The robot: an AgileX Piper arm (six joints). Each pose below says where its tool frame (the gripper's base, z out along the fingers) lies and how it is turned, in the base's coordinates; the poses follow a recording.
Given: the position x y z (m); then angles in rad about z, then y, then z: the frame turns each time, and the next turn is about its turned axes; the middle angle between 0 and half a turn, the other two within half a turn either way.
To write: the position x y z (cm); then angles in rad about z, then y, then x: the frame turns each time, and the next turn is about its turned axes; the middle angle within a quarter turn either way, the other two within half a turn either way. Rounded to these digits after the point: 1 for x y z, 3 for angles.
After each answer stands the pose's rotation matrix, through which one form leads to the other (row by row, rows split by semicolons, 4 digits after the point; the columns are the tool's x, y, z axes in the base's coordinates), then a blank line. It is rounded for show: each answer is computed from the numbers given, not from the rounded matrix.
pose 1, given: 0.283, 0.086, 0.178, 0.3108, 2.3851, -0.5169
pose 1, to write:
28.3, 8.6, 17.8, -2.167, 0.639, -2.705
-0.4508 -0.6080 0.6535; -0.6639 0.7178 0.2099; -0.5967 -0.3392 -0.7272

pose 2, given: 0.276, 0.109, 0.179, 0.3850, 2.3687, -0.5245
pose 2, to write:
27.6, 10.9, 17.9, -2.077, 0.649, -2.687
-0.3862 -0.6573 0.6471; -0.6968 0.6676 0.2622; -0.6044 -0.3496 -0.7159

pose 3, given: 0.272, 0.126, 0.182, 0.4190, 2.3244, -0.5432
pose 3, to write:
27.2, 12.6, 18.2, -2.000, 0.674, -2.638
-0.3248 -0.6714 0.6661; -0.7105 0.6381 0.2967; -0.6243 -0.3769 -0.6843

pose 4, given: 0.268, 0.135, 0.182, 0.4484, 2.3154, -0.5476
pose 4, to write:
26.8, 13.5, 18.2, -1.960, 0.679, -2.627
-0.2957 -0.6881 0.6627; -0.7200 0.6164 0.3188; -0.6278 -0.3829 -0.6777

